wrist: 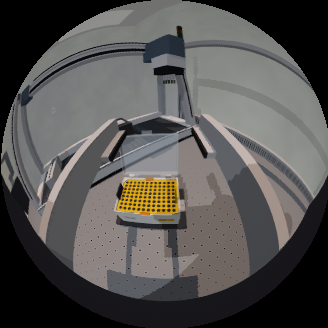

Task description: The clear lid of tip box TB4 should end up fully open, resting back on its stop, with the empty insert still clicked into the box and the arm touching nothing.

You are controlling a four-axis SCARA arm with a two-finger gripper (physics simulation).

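Places are measured from the arm's base along level axes (x back, y left, z down), in millimetres.
Where they show: gripper, between the fingertips: (157,122).
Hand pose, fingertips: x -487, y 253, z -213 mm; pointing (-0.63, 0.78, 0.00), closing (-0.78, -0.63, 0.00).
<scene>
Things, the pixels of their top centre, and the offset from my fingertips. "*": a spot on its surface instead. Level surfaces: height alone.
- Tip box TB4, a spot on its surface: (140,218) * dx +54, dy +5, dz +165 mm
- clear lid, a spot on its surface: (151,156) * dx -34, dy +78, dz +104 mm
- perforated deck, height of its surface: dz +200 mm
- column with a dark blue head, a spot on its surface: (165,49) * dx -211, dy +229, dz -201 mm
- slotted rail, a spot on its surface: (255,145) * dx -518, dy -98, dz +170 mm
Tip box TB4 (140,218) is a white box on a dark base, a little below the middle of the wrist view. Its yellow insert (148,196), with rows of dark empty holes, sits level inside the rim, with orange clips at its front and back edges. The clear lid (151,156) is raised from the back edge and stands open behind the box; whether it rests on its stop cannot be told. My gripper (157,122) is shut to its narrow setting, with a gap between the fingertips and nothing held. The fingertips appear above the box, on either side of the lid in view.
The box stands on a perforated deck (215,250). Behind the lid a grey rail (142,151) crosses diagonally. A column with a dark blue head (165,49) stands at the back. A slotted rail (255,145) runs along the right. Shadows fall in front of and right of the box.
</scene>
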